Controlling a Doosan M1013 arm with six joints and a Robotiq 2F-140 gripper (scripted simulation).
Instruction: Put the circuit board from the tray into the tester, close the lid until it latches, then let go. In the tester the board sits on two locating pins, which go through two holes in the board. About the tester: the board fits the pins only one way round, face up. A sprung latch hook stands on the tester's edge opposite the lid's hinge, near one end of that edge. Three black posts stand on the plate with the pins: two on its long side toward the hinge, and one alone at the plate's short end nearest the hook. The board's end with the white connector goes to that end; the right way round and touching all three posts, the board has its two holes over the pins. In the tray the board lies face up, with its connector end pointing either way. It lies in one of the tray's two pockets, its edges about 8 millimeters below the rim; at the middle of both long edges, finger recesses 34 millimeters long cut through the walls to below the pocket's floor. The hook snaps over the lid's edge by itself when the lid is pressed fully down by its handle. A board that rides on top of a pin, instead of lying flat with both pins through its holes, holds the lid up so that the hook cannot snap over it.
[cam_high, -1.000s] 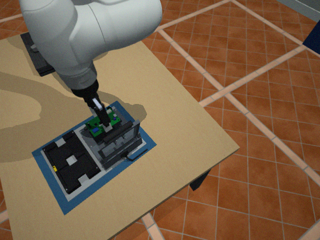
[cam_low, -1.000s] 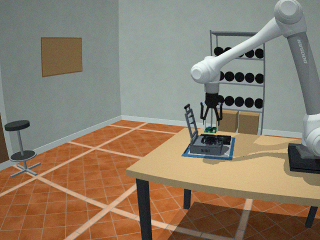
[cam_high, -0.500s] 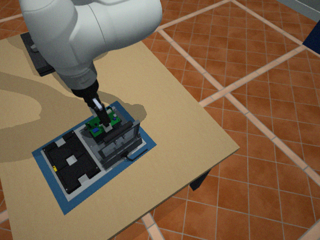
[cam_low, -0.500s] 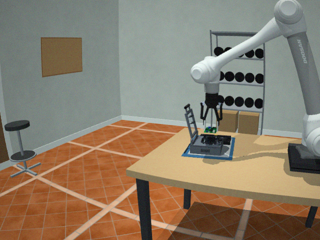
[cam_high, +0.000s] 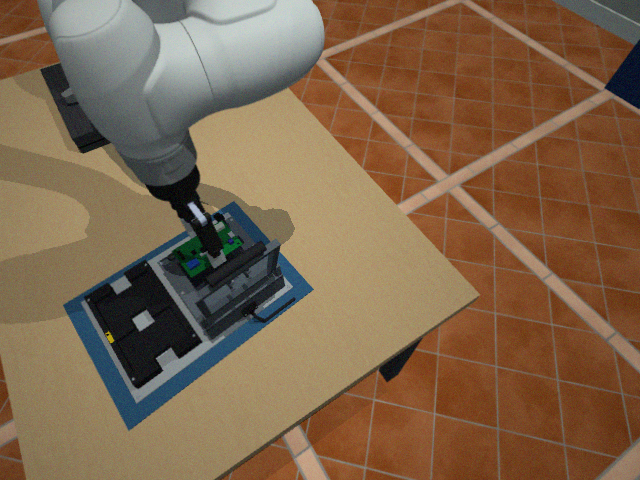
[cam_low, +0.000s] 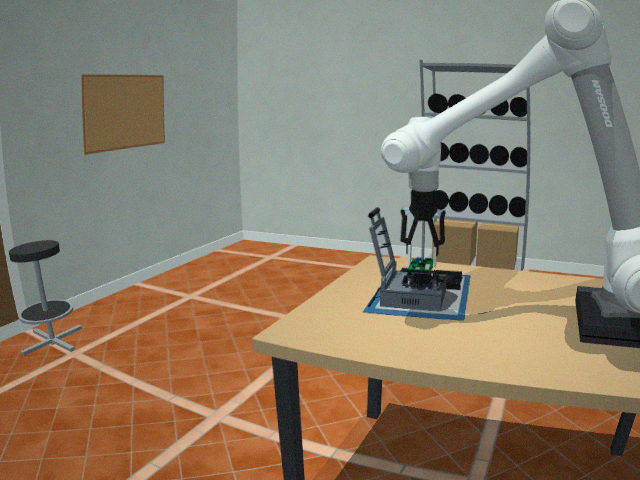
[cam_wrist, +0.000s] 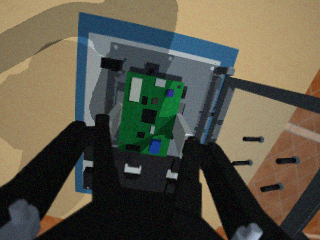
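Right now the pin plate is 7 cm below my hand, 1 cm to the left of it and 1 cm ahead of it. From my hand the other things lie so: latch hook: 6 cm to the left, 6 cm behind, 5 cm below; lid: 13 cm ahead, 4 cm above.
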